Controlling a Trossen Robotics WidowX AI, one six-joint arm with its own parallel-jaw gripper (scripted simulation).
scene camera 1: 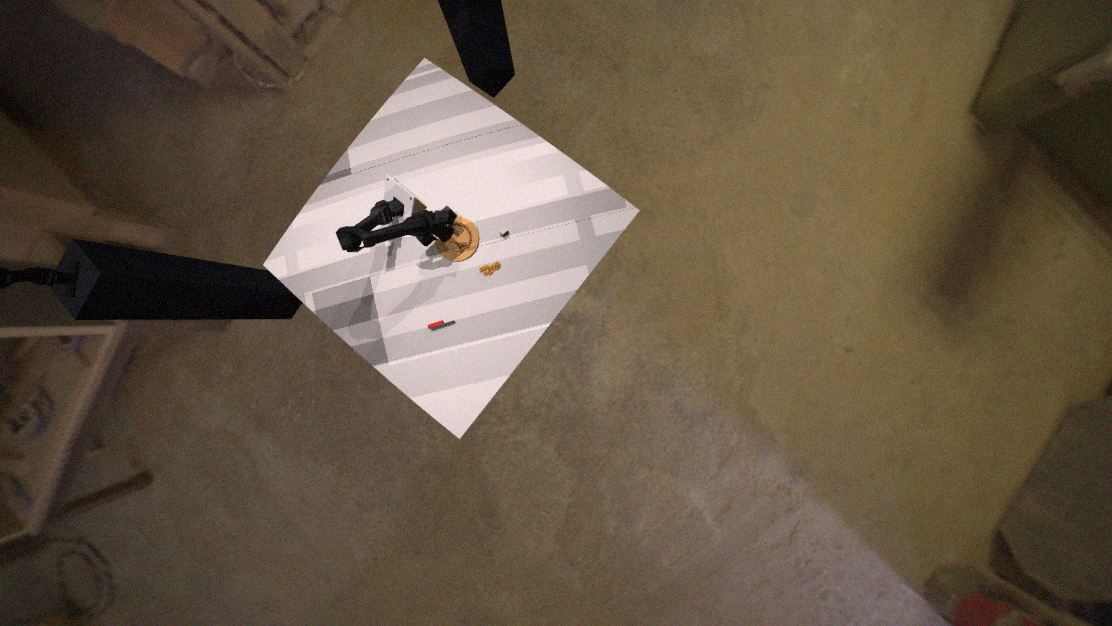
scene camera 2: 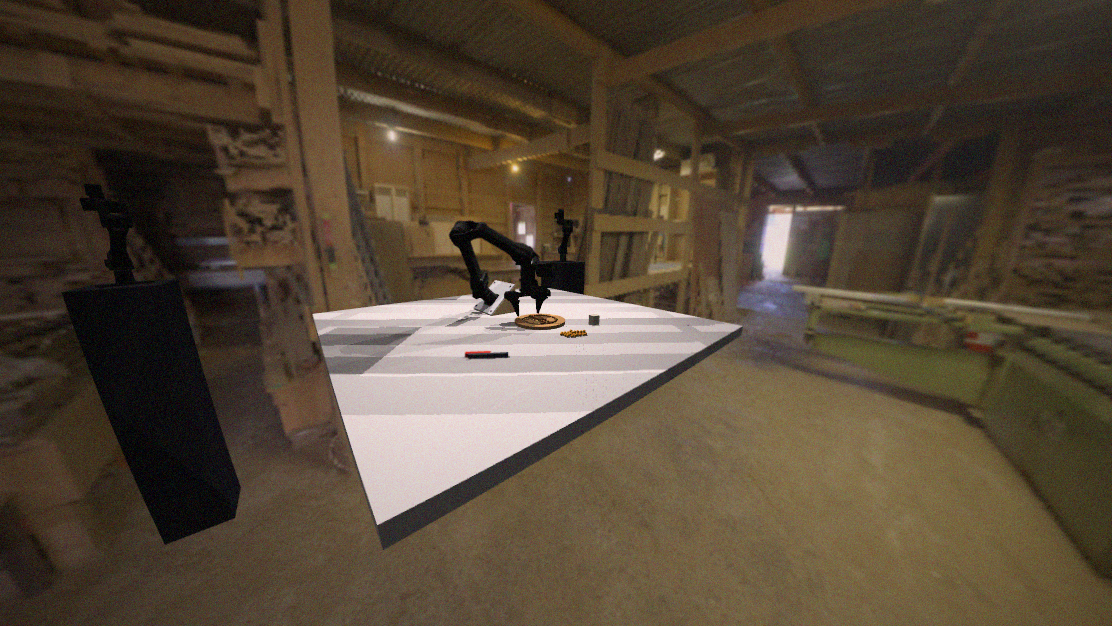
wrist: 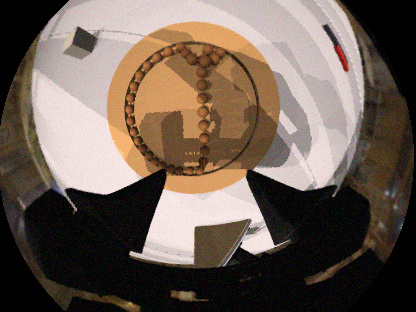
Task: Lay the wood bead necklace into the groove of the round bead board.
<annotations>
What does the gripper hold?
Nothing.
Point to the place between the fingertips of the gripper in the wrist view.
207, 173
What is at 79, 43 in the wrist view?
A small grey cube.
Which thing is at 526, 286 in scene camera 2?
The gripper.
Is the gripper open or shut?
Open.
</annotations>
